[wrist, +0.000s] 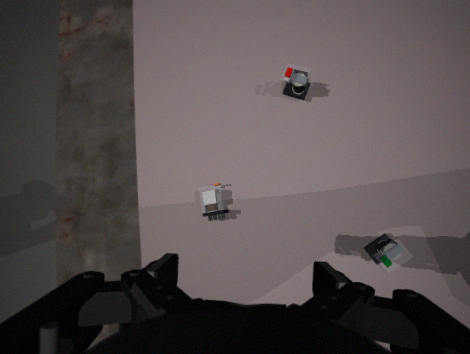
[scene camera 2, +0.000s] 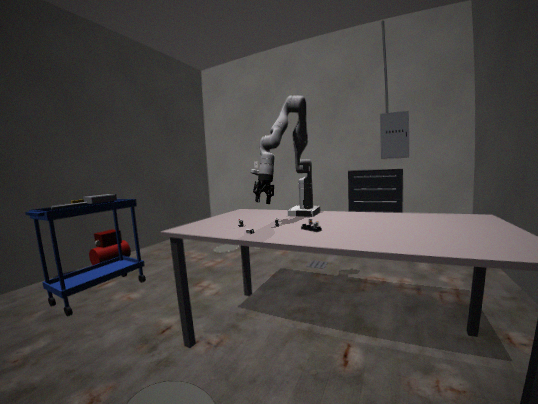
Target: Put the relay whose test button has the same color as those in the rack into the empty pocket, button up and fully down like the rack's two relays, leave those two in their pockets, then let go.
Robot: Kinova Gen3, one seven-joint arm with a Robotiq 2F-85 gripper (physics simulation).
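Places are measured from the arm's base along level axes (x right, y ahead, z up), in millimetres.
Where they show: gripper, between the fingertips: [wrist: 244, 273] [scene camera 2: 262, 203]; arm's base, origin of its link: [scene camera 2: 306, 207].
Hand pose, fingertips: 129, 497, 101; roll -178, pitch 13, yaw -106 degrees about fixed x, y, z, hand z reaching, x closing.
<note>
Each offset is from my fingertips to the top centre of the thing, as dx, dy, dz. "pt": to the spot under its first point. Level surfaces: height alone.
My gripper [scene camera 2: 263, 199] [wrist: 244, 273] is open and empty, high above the table, fingers pointing down. Three loose relays are on the table. In the wrist view, the relay with an orange button @(+58, +57, -123) [wrist: 212, 200] [scene camera 2: 250, 231] lies on its side, its pins facing the gripper side. The relay with a red button @(+170, -75, -100) [wrist: 297, 82] [scene camera 2: 241, 223] is at the upper middle. The relay with a green button @(-33, -115, -100) [wrist: 388, 252] [scene camera 2: 276, 223] is at the lower right. The black rack @(pt -251, -23, -125) [scene camera 2: 311, 228] holds relays, whose button colors are too small to tell; it does not show in the wrist view.
The pale pink table @(dz -144) [scene camera 2: 400, 235] [wrist: 225, 125] has its edge at the left in the wrist view, with floor beyond. The arm's base [scene camera 2: 304, 210] stands at the table's back edge. A blue cart [scene camera 2: 95, 278] stands on the floor at the left, and a dark drawer cabinet [scene camera 2: 375, 195] stands behind the table.
</note>
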